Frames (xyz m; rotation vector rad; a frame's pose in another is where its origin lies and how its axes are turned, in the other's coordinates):
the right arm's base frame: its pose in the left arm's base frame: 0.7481 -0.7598 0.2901 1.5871 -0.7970 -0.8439
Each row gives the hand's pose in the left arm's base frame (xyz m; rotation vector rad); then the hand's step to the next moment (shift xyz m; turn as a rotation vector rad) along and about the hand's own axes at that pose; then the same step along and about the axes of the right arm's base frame.
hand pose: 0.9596 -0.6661 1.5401 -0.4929 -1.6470 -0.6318
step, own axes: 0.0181 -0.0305 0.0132 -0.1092 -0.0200 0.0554
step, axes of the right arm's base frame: -0.0053 0.0165 0.0337 -0.0268 -0.1163 0.0339
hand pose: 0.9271 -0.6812 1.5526 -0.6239 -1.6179 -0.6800
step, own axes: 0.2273 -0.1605 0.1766 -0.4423 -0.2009 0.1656
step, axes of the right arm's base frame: -0.1797 0.1991 0.1916 -0.0265 -0.4522 0.2412
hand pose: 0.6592 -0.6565 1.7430 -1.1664 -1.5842 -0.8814
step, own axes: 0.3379 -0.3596 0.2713 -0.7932 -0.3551 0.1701
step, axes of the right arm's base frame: -0.4616 0.2228 0.2332 0.0664 -0.7584 0.4523
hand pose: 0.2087 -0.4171 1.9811 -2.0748 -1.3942 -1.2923
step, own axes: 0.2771 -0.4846 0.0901 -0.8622 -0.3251 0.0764
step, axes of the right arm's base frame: -0.5620 0.0271 0.0563 0.1506 -0.7385 0.5356
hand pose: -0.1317 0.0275 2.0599 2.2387 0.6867 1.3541
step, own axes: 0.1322 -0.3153 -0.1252 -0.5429 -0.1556 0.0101
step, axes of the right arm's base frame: -0.3470 -0.0893 -0.0648 0.1064 -0.4134 0.3699
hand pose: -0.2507 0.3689 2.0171 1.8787 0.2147 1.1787
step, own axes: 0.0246 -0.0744 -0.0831 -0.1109 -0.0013 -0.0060
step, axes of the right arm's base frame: -0.1039 -0.0413 -0.0233 0.0227 -0.0577 0.0922
